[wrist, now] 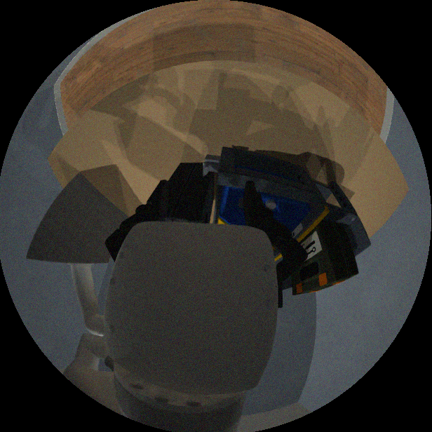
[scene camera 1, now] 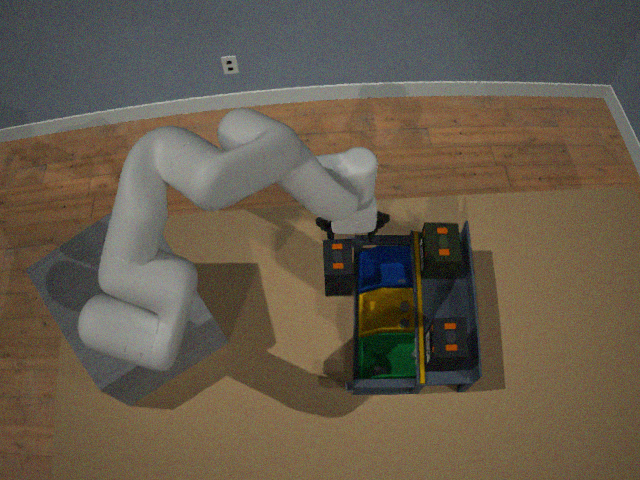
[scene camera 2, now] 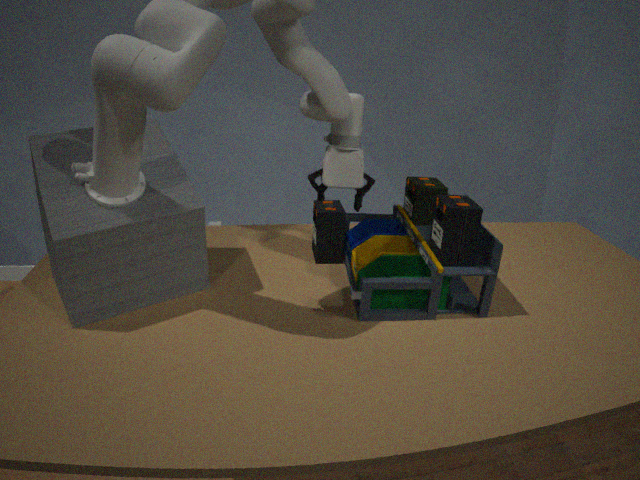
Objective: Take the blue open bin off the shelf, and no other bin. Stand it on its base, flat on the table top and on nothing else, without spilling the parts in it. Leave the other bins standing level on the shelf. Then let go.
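Where they show: gripper, between the fingertips: (scene camera 1: pixel 350 238); arm's base, origin of its link: (scene camera 2: pixel 115 185).
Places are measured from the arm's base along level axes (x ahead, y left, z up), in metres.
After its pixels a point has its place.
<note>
The blue bin (scene camera 1: pixel 385 263) @[x 0.609, y 0.058, z -0.226 m] (scene camera 2: pixel 374 227) @[x 0.615, y 0.067, z -0.176 m] (wrist: pixel 287 210) sits in the far end bay of the shelf (scene camera 1: pixel 385 386) @[x 0.497, y -0.260, z -0.151 m] (scene camera 2: pixel 398 281) @[x 0.497, y -0.259, z -0.150 m], with a small round part showing in it in the wrist view. The yellow bin (scene camera 1: pixel 385 310) @[x 0.568, y -0.062, z -0.226 m] (scene camera 2: pixel 382 248) @[x 0.582, y -0.040, z -0.186 m] and the green bin (scene camera 1: pixel 385 356) @[x 0.532, y -0.175, z -0.226 m] (scene camera 2: pixel 395 266) @[x 0.556, y -0.149, z -0.179 m] sit level in a row beside it. My gripper (scene camera 1: pixel 351 237) @[x 0.530, y 0.108, z -0.135 m] (scene camera 2: pixel 339 205) @[x 0.530, y 0.108, z -0.135 m] (wrist: pixel 205 189) is open and empty, pointing down at the shelf's far end. One finger is above the black box outside the shelf, the other near the blue bin's far side. Any contact is unclear.
The black box (scene camera 1: pixel 338 281) @[x 0.470, y 0.012, z -0.145 m] (scene camera 2: pixel 329 235) @[x 0.468, y 0.012, z -0.162 m] (wrist: pixel 190 195) stands close beside the shelf on the table (scene camera 1: pixel 289 423) @[x 0.270, y -0.267, z -0.235 m] (scene camera 2: pixel 289 387) @[x 0.251, y -0.383, z -0.235 m]. A dark green box (scene camera 1: pixel 448 263) @[x 0.703, y -0.060, z -0.049 m] (scene camera 2: pixel 423 204) @[x 0.676, y -0.052, z -0.080 m] (wrist: pixel 332 255) and another black box (scene camera 1: pixel 449 359) @[x 0.621, y -0.270, z -0.030 m] (scene camera 2: pixel 460 237) @[x 0.619, y -0.270, z -0.071 m] stand behind the yellow rail (scene camera 1: pixel 420 330) @[x 0.608, y -0.167, z -0.123 m] (scene camera 2: pixel 421 240) @[x 0.610, y -0.154, z -0.123 m].
</note>
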